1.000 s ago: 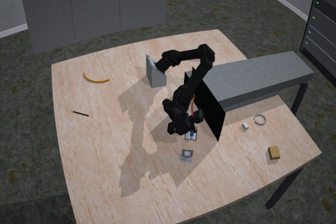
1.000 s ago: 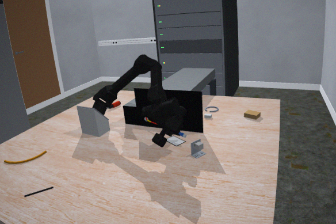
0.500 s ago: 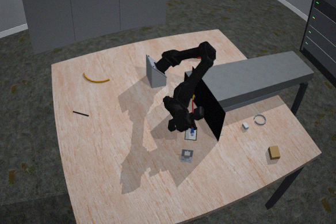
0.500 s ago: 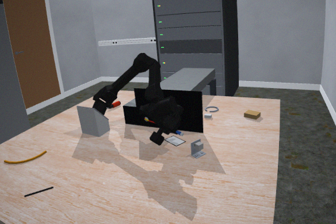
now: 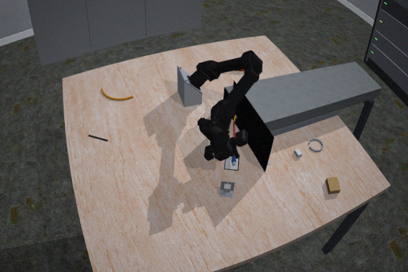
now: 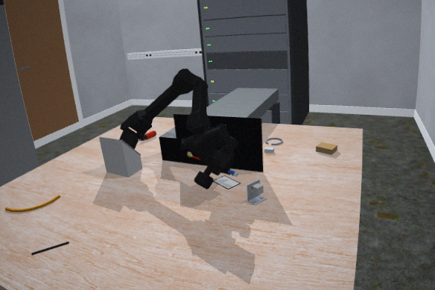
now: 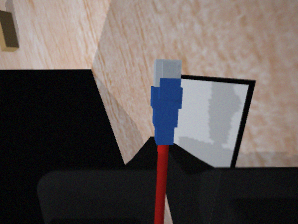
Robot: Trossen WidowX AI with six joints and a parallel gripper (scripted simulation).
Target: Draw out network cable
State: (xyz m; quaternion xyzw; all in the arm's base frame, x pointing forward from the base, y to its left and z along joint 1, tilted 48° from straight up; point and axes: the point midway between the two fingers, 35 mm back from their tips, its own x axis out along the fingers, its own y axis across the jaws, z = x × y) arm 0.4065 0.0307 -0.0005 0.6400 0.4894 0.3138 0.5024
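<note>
Right now my hand is 3 cm short of the blue plug and 1 cm to the left of it. Round my hand: white rectangle 5 cm below; then network jack 15 cm ahead, 8 cm to the right, 1 cm below; then white block 28 cm to the left, 7 cm ahead, 4 cm below.
</note>
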